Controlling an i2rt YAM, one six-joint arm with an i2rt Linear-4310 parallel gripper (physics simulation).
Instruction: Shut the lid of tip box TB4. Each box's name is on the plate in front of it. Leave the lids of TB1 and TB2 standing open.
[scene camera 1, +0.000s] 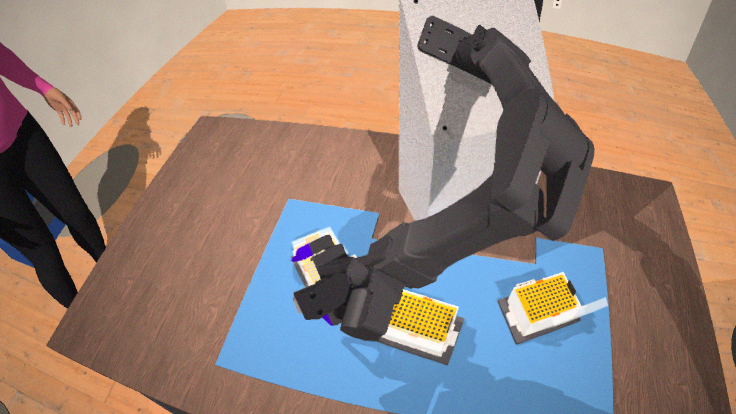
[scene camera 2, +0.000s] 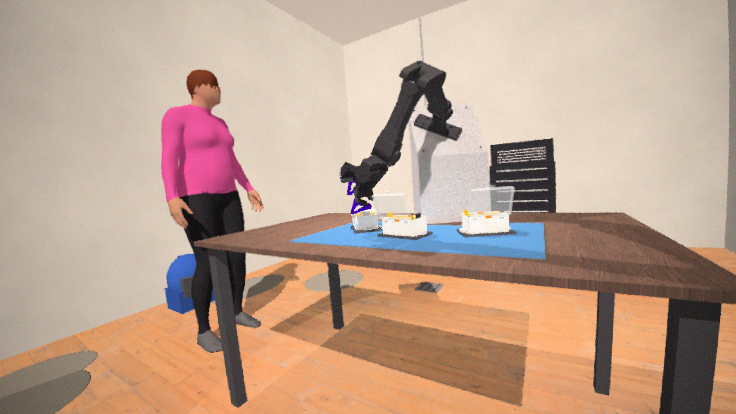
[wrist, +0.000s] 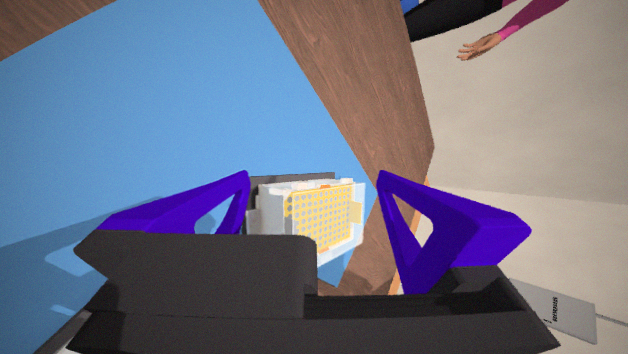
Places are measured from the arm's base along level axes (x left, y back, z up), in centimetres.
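Where they show: gripper, fingertip midpoint: (scene camera 1: 304, 284) (scene camera 2: 350, 204) (wrist: 313, 177); arm's base, origin of the base link: (scene camera 1: 470, 54) (scene camera 2: 437, 127).
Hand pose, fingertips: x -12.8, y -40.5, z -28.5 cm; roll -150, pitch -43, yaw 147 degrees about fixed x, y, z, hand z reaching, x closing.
Each offset is from my fingertips to the centre of the thing. "spot": to the spot under its first point. Level surfaces: height alone.
The leftmost tip box {dz -7.1, dx -1.5, dy +9.6 cm} (scene camera 1: 310, 271) (scene camera 2: 365, 221) (wrist: 322, 215), which I take for TB4, has its clear lid {spot: dz -3.2, dx -7.6, dy +8.5 cm} (wrist: 358, 192) lying down over the yellow rack; whether it is fully seated I cannot tell. My gripper (scene camera 1: 314, 286) (scene camera 2: 355, 198) (wrist: 313, 177) is open and empty, its purple fingers apart close above this box; the arm partly hides the box in scene camera 1. The middle box {dz -7.7, dx +20.0, dy +7.4 cm} (scene camera 1: 423, 316) (scene camera 2: 405, 226) and the right box {dz -7.7, dx +40.5, dy +21.3 cm} (scene camera 1: 546, 301) (scene camera 2: 485, 223) have lids standing open, the middle lid {spot: dz +0.9, dx +22.3, dy -1.8 cm} (scene camera 2: 391, 202) and the right lid {spot: dz +0.2, dx +46.7, dy +14.6 cm} (scene camera 2: 492, 199). No name plate is legible.
The boxes stand on a blue mat {dz -11.0 cm} (scene camera 1: 267, 314) (scene camera 2: 527, 242) (wrist: 150, 125) on the brown table {dz -11.3 cm} (scene camera 1: 205, 205) (scene camera 2: 591, 247). The arm's forearm reaches low across the mat, beside the middle box. A person (scene camera 1: 30, 154) (scene camera 2: 203, 154) stands beyond the left table edge.
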